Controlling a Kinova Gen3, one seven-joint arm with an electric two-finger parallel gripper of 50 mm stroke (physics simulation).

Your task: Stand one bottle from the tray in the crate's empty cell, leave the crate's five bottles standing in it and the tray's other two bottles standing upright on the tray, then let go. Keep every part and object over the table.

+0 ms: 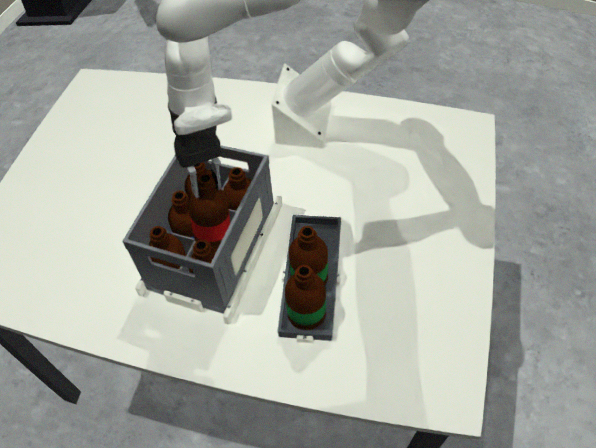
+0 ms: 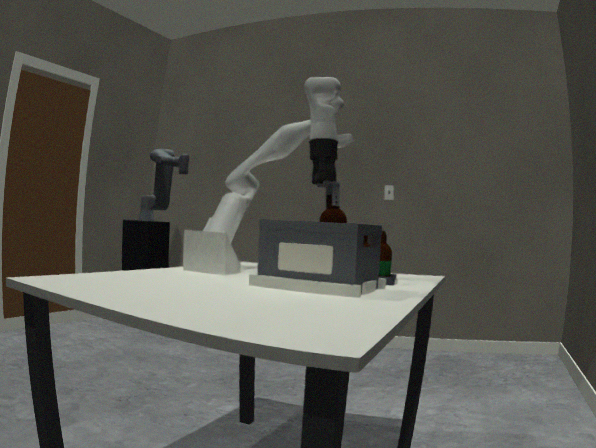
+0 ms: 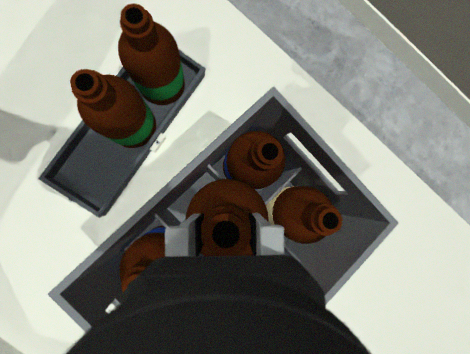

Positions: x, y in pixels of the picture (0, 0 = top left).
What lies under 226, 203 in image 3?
A red-banded bottle.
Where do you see a green-banded bottle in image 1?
At 308, 249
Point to a green-banded bottle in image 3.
108, 104
